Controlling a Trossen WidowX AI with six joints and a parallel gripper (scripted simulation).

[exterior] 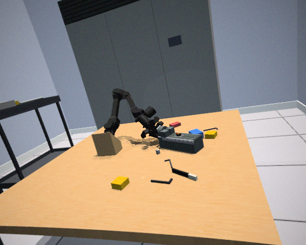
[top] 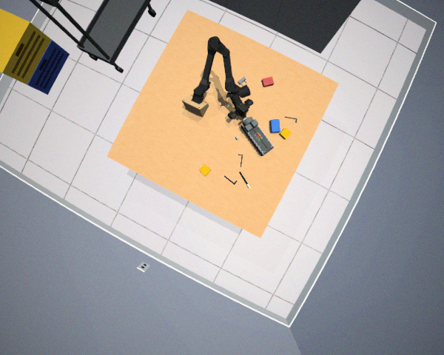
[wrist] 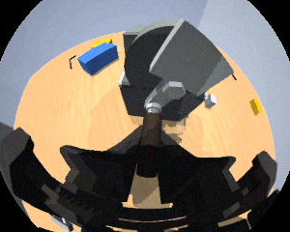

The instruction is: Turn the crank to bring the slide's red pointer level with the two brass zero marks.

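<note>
Right now the dark crank handle is 20 mm behind my gripper tip, 10 mm to the left of it and 30 mm above it. From my gripper tip the other things lie so: small grey cube 150 mm to the right, 20 mm below; then blue block 220 mm ahead, 40 mm to the left, 20 mm below; then red pointer 120 mm ahead, 80 mm to the right, 50 mm above.
</note>
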